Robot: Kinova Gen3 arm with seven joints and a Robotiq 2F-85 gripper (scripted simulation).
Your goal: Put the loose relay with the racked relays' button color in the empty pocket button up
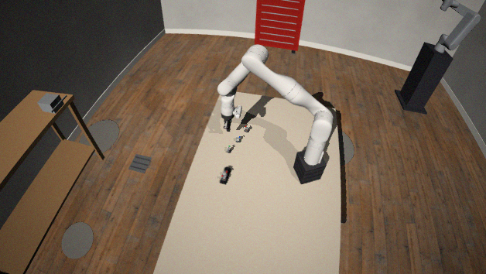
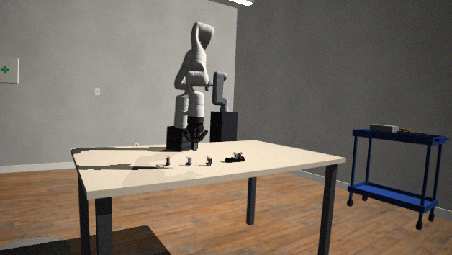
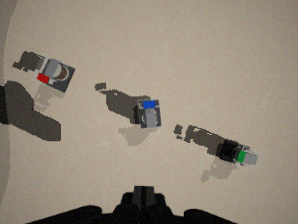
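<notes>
Now: hand 60 mm past the relay, 10 mm to the right of it and 80 mm above it.
</notes>
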